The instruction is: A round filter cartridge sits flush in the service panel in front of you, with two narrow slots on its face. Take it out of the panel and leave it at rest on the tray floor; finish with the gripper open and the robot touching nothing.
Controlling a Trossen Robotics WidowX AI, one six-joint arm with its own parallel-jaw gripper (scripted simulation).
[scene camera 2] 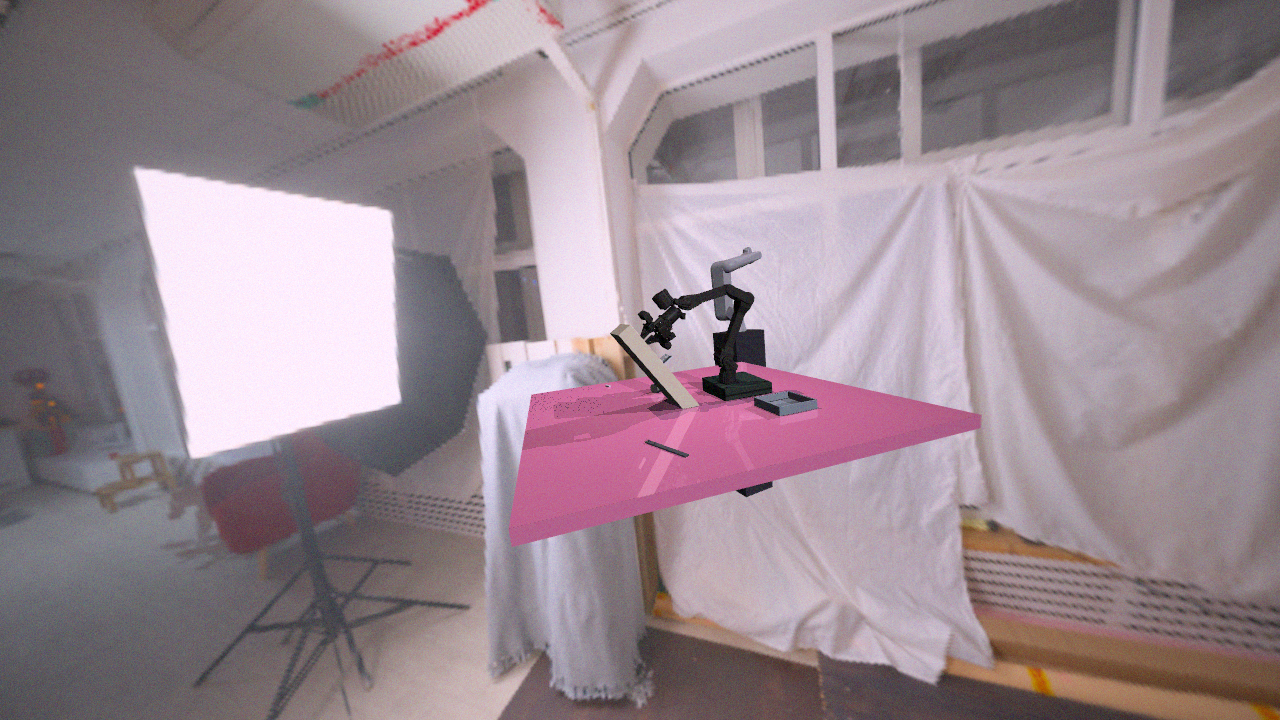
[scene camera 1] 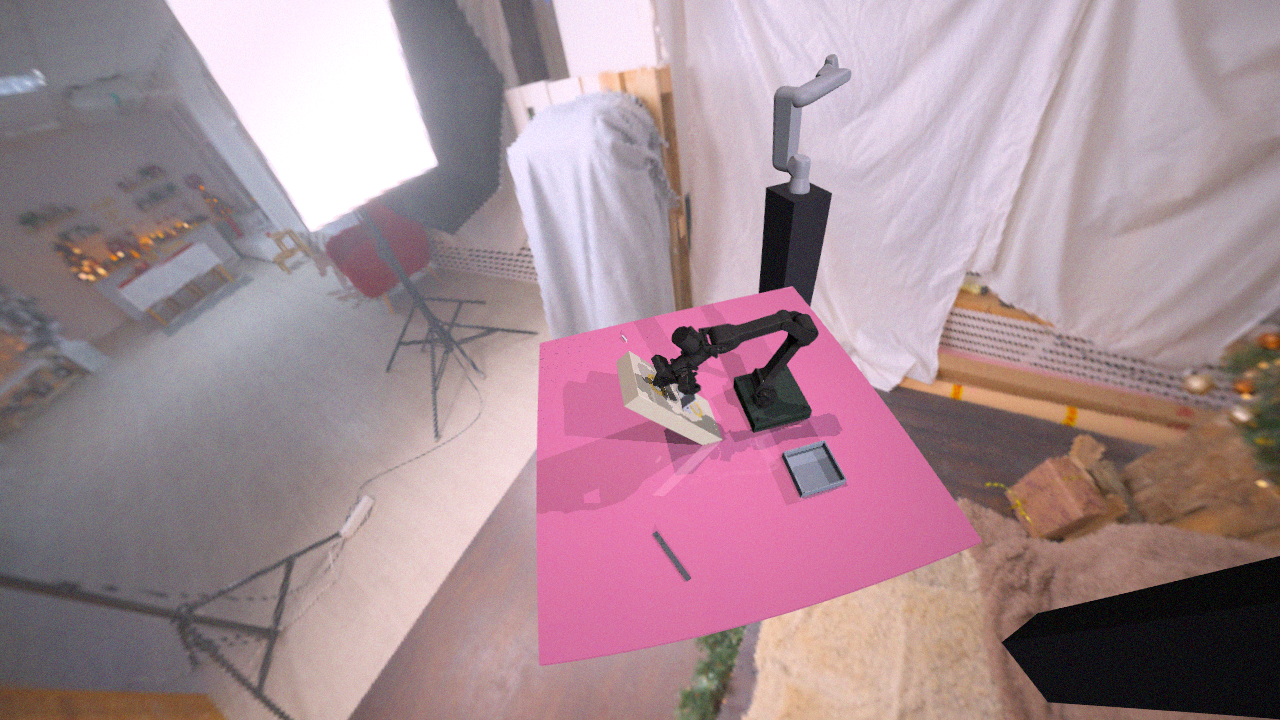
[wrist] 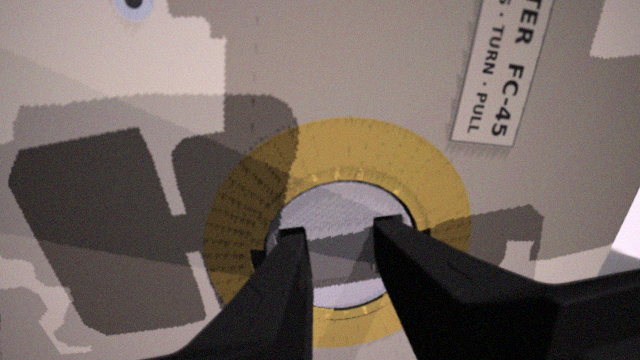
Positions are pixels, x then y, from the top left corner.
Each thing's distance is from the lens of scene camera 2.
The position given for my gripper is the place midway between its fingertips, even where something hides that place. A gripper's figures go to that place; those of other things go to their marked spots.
my gripper (scene camera 2: 639,344): 141 cm
beige service panel (scene camera 2: 625,335): 130 cm
